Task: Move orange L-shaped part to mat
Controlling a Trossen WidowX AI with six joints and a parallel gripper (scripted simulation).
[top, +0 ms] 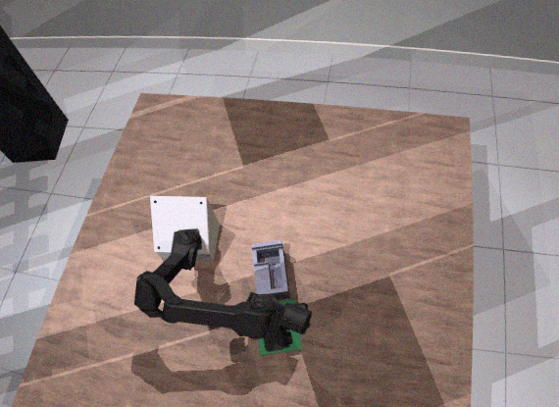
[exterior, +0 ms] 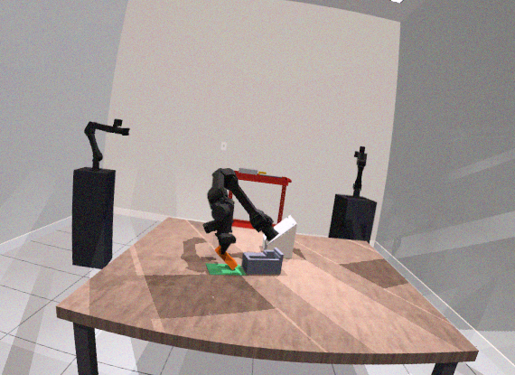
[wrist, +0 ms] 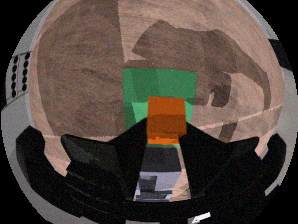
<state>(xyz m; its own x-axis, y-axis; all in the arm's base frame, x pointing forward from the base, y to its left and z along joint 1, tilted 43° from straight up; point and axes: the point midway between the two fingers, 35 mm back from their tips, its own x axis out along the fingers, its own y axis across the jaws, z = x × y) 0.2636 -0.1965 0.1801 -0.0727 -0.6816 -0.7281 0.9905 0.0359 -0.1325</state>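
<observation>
Right now my gripper tip is 3 cm to the right of the orange L-shaped part, 3 cm above it and 2 cm past it. Round my gripper tip: green mat: 9 cm below, 2 cm to the left.
</observation>
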